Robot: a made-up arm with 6 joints.
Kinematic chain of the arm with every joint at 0, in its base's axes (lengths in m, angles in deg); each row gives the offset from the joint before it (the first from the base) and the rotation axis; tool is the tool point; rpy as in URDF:
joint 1: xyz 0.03 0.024 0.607 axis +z
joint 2: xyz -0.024 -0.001 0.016 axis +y
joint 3: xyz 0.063 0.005 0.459 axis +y
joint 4: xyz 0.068 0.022 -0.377 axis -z
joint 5: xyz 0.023 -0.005 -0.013 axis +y
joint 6: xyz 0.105 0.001 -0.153 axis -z
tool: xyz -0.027 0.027 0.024 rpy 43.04 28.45 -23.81
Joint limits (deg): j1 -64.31..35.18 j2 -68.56..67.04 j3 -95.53..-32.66 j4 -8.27..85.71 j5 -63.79..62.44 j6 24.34..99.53
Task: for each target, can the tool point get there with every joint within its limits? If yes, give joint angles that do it. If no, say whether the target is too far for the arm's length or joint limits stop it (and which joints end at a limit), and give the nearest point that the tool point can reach.
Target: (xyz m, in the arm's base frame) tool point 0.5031 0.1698 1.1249
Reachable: yes | joints 12.19 -15.51 -69.38 20.54 46.60 86.14
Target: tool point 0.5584 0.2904 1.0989
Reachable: yes | joints 23.36 -2.20 -75.77 23.33 28.02 47.03
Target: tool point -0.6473 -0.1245 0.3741
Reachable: no: joint limits stop it (at a limit: joint 1, joint 2, joint 3, joint 4, joint 6) | nearest point -0.0158 -0.2744 0.3107 | short by 0.652 m
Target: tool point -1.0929 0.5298 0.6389
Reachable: no: too far | nearest point -0.5146 0.2693 1.2348 | short by 0.870 m
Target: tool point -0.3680 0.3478 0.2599
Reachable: no: joint limits stop it (at a limit: joint 1, joint 2, joint 3, joint 5) | nearest point 0.1111 0.1725 0.2746 | short by 0.510 m
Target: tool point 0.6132 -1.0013 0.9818
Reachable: no: too far | nearest point 0.4559 -0.7248 0.8870 | short by 0.332 m
